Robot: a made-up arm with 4 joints.
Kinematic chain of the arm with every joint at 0, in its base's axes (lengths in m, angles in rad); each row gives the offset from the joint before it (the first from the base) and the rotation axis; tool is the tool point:
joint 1: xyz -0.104 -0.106 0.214 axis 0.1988 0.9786 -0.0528
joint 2: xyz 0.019 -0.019 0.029 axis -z
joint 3: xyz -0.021 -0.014 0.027 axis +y
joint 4: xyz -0.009 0 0.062 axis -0.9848 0.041 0.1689
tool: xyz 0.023 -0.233 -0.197
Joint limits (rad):
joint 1: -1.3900..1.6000
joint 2: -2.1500..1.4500
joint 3: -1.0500..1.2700
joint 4: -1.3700..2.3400
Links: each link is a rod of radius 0.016 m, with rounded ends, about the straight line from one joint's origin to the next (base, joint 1, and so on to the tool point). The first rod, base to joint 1, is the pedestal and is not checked.
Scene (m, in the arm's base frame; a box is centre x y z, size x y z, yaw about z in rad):
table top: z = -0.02
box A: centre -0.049 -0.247 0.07 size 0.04 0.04 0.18 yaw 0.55
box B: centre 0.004 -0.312 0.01 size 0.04 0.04 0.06 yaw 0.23
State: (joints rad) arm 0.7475 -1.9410 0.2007 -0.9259
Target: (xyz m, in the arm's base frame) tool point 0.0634 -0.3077 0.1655
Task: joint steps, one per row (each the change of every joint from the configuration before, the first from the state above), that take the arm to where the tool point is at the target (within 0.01 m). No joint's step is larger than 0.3 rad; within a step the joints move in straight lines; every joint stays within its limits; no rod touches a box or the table.
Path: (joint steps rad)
1: -0.0008 0.1273 0.2314 -0.0531
2: -0.0007 0.1272 0.2315 -0.0531
3: -0.0008 0.1273 0.2314 -0.0531
4: -0.2434 -0.0577 0.0937 0.0058
5: -0.2433 -0.0577 0.0938 0.0057
6: -0.2434 -0.0577 0.0937 0.0057
7: -0.2434 -0.0577 0.0938 0.0058
8: 0.0915 -0.2181 -0.2592 0.2880

